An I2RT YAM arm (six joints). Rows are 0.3 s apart.
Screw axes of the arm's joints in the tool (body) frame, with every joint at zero. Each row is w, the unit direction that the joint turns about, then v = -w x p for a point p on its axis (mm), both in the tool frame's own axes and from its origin. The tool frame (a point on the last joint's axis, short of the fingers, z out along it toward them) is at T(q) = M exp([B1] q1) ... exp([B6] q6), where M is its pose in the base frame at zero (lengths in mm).
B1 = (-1, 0, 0, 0, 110.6, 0)
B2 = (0, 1, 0, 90.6, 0, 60)
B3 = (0, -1, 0, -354.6, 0, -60)
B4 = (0, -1, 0, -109.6, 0, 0)
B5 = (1, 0, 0, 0, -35.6, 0)
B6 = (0, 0, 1, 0, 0, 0)
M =
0 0 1 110.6
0 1 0 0
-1 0 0 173.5
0 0 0 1
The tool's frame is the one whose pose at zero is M.
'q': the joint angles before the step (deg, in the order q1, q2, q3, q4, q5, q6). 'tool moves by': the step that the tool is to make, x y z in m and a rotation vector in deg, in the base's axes. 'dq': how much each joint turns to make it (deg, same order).
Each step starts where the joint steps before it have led.
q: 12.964 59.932 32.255 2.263 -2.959 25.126
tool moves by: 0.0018 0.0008 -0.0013 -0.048 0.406 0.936
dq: -0.045 0.719 0.200 0.090 -0.904 -0.385
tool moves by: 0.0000 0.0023 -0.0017 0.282 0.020 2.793
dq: 0.173 0.328 -0.244 0.536 -2.479 -0.895
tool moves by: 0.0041 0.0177 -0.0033 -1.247 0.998 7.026
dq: 3.452 3.032 1.355 0.060 -2.767 -2.476
